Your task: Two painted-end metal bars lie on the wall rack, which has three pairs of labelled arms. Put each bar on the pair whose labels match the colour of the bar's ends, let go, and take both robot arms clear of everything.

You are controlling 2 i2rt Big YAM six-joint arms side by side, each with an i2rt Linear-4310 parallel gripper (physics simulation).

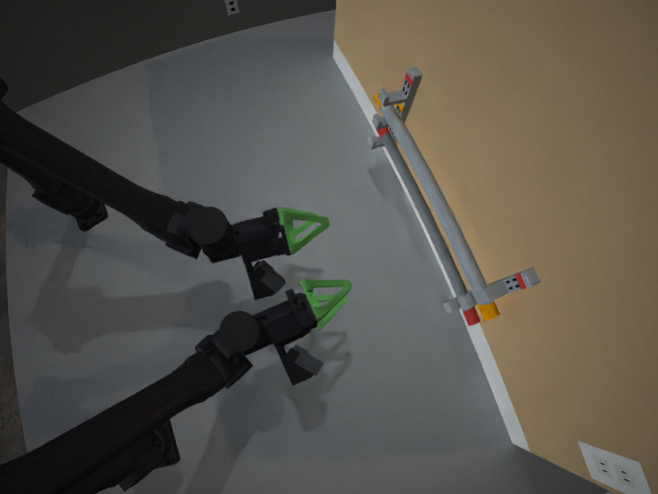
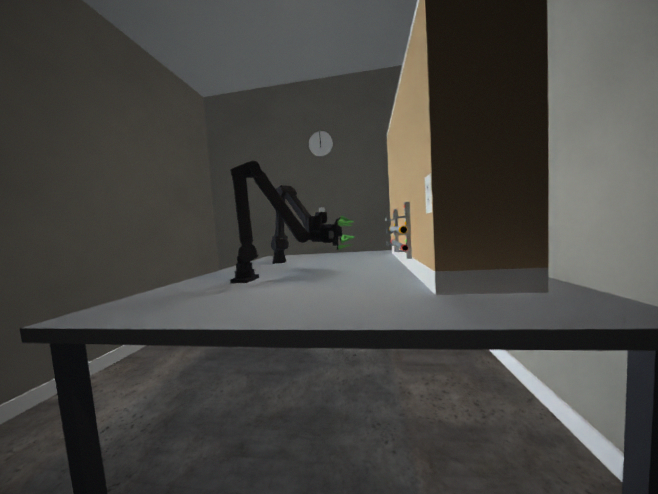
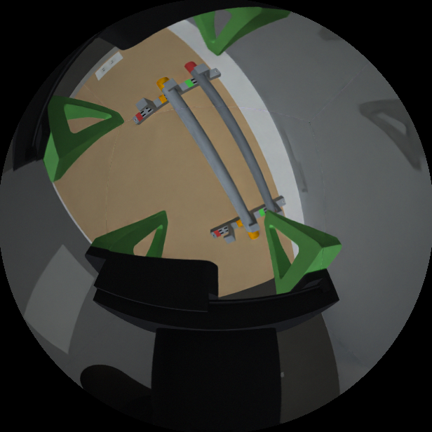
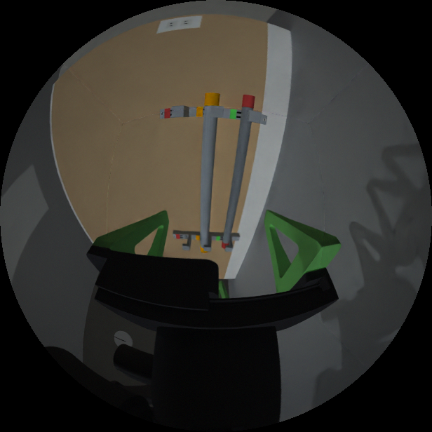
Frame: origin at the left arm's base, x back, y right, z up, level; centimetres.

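Seen in the pictures: left gripper, fingertip midpoint: point(image 1: 323, 219) point(image 2: 354, 229); right gripper, fingertip midpoint: point(image 1: 348, 290) point(image 2: 352, 234); left arm's base, link origin: point(image 1: 90, 208) point(image 2: 279, 262); right arm's base, link origin: point(image 1: 157, 439) point(image 2: 245, 280).
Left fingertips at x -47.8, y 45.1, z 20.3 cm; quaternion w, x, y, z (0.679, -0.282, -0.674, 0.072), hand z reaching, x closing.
Pixels of each thing's top centre, then the offset from my left fingertips to it. "spot": a spot on its surface instead. Level surfaces: height alone.
- orange-ended bar, top centre: point(image 1: 436, 189) point(image 2: 396, 226) dx -21.3, dy +6.5, dz +0.4 cm
- red-ended bar, top centre: point(image 1: 428, 213) point(image 2: 397, 241) dx -21.2, dy +8.1, dz -7.6 cm
- grey table, surface height: dz -20.4 cm
- wall outlet, surface spot: point(image 1: 613, 467) spot: dx -13.3, dy +59.0, dz +10.0 cm
The orange-ended bar point(image 1: 438, 196) point(image 3: 207, 150) point(image 4: 208, 175) lies on the middle pair of arms, beside the orange labels point(image 3: 163, 99) point(image 4: 199, 112). The red-ended bar point(image 1: 425, 213) point(image 3: 239, 140) point(image 4: 237, 175) lies on the lowest pair, beside the green labels point(image 3: 189, 83) point(image 4: 233, 114). The top pair, with red labels point(image 3: 139, 116) point(image 4: 167, 113), holds no bar. My left gripper point(image 1: 325, 222) point(image 3: 215, 215) and right gripper point(image 1: 348, 288) point(image 4: 216, 212) are open and empty, apart from both bars and some way out from the rack.
The rack's two uprights stand on the tan wall point(image 1: 531, 159) point(image 2: 411, 175), above a white baseboard point(image 1: 499, 382). The grey table point(image 1: 414, 393) point(image 2: 297, 313) runs below the arms. A wall outlet point(image 1: 613, 467) point(image 3: 109, 66) point(image 4: 179, 24) is beyond one end of the rack. The two grippers are close together.
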